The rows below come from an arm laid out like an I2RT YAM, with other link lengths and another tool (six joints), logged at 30 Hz.
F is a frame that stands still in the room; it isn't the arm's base.
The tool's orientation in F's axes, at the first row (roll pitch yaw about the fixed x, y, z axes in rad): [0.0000 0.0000 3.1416]
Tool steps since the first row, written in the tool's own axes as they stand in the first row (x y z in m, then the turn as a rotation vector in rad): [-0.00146 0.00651 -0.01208 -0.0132 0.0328 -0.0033]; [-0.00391 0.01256 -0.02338 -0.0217 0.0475 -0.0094]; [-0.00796 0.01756 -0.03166 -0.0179 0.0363 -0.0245]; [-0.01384 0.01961 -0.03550 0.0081 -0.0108 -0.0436]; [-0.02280 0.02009 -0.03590 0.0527 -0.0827 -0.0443]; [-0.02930 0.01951 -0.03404 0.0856 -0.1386 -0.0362]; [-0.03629 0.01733 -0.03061 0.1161 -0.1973 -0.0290]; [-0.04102 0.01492 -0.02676 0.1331 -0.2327 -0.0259]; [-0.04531 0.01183 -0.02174 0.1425 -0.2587 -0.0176]
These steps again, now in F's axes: [0.00146 -0.00651 -0.01208 0.0132 -0.0328 -0.0033]; [0.00391 -0.01256 -0.02338 0.0217 -0.0475 -0.0094]; [0.00796 -0.01756 -0.03166 0.0179 -0.0363 -0.0245]; [0.01384 -0.01961 -0.03550 -0.0081 0.0108 -0.0436]; [0.02280 -0.02009 -0.03590 -0.0527 0.0827 -0.0443]; [0.02930 -0.01951 -0.03404 -0.0856 0.1386 -0.0362]; [0.03629 -0.01733 -0.03061 -0.1161 0.1973 -0.0290]; [0.04102 -0.01492 -0.02676 -0.1331 0.2327 -0.0259]; [0.04531 -0.01183 -0.02174 -0.1425 0.2587 -0.0176]
